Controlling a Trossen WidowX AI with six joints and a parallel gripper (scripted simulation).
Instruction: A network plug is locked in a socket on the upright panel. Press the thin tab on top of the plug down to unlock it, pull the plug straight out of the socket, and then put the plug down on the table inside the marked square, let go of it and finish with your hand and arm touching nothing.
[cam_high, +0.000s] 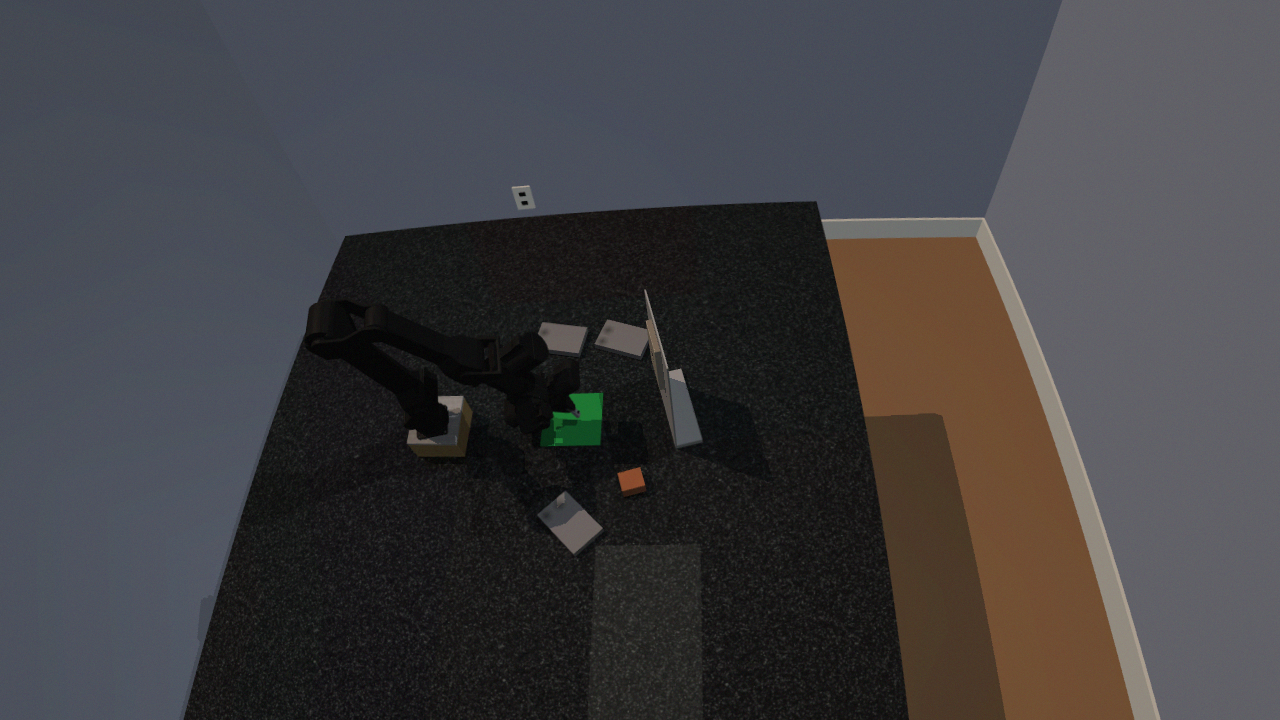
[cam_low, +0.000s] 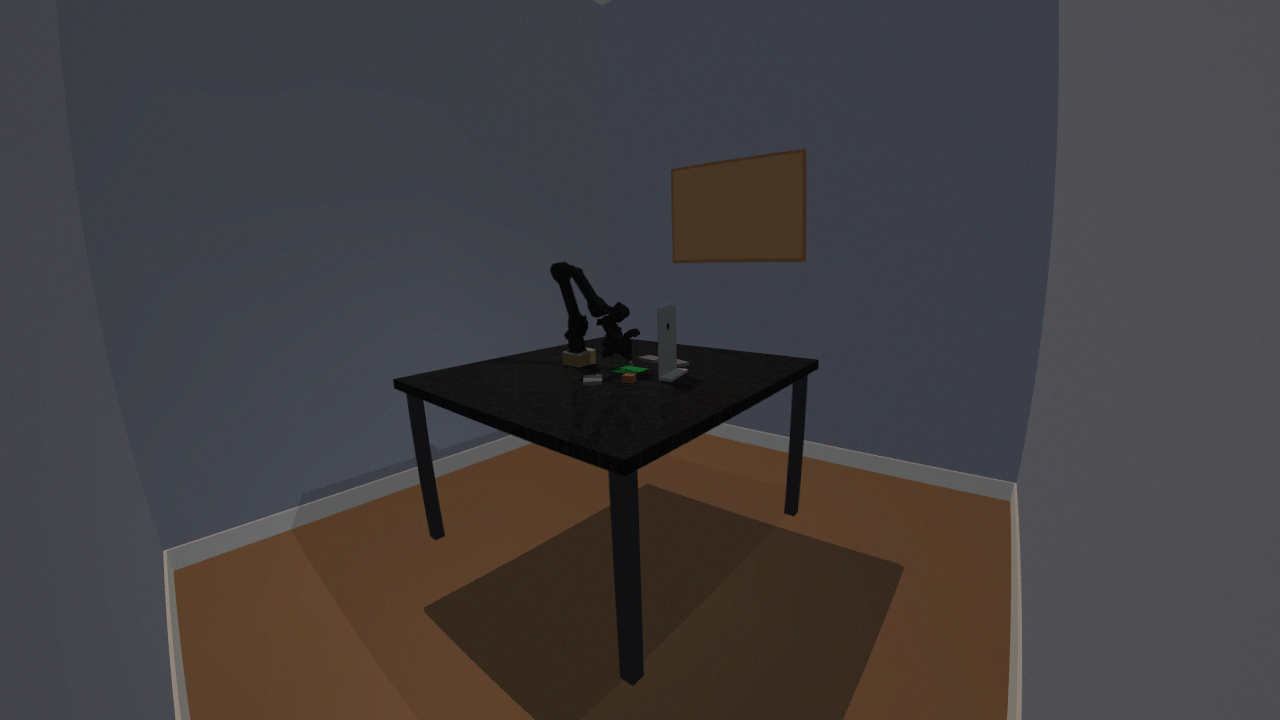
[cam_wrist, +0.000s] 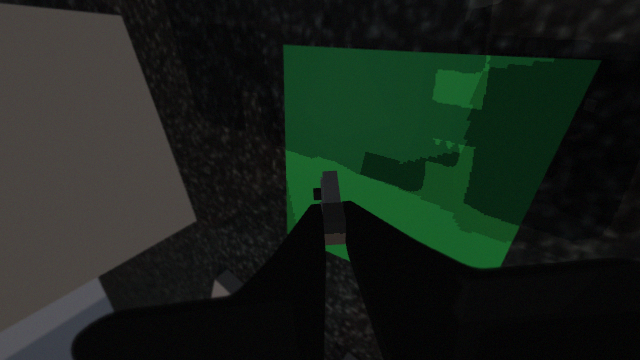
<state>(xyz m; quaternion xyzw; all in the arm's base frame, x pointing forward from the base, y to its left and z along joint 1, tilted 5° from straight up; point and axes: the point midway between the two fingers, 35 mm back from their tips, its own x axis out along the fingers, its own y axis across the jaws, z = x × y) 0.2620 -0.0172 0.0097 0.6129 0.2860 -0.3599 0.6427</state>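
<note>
Now: gripper tip 4 cm above the green marked square and 1 cm past it. Also, from my gripper tip: grey network plug right at my gripper tip; upright panel 19 cm ahead, 8 cm above, 2 cm to the right; orange block 17 cm to the right, 9 cm ahead, 2 cm below.
</note>
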